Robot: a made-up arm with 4 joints.
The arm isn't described. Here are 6 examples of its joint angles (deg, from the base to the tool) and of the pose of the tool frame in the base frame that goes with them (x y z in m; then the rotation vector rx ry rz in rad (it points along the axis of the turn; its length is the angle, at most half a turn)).
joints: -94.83 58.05 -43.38 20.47
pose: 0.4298 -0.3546 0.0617 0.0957 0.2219 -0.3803
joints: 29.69 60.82 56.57 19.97
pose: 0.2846 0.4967 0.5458 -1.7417 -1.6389 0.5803
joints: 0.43 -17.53 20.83 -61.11
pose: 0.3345 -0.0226 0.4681 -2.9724 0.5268 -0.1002
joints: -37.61 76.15 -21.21 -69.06
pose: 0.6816 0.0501 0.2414 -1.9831 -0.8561 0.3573
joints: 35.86 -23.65 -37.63 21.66
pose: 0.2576 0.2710 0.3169 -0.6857 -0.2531 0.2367
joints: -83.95 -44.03 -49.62 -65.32
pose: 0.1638 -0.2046 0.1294 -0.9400 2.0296 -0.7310
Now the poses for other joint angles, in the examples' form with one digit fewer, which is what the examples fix.
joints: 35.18 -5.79 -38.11 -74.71
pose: 0.317 0.281 0.296 -2.292 -0.763 0.158
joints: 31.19 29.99 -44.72 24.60
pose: 0.272 0.453 0.290 -0.487 -0.319 1.147
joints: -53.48 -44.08 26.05 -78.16
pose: 0.165 -0.178 0.453 1.954 -2.164 -0.725
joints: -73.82 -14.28 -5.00 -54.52
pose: 0.172 -0.313 0.216 -1.655 1.731 -0.107
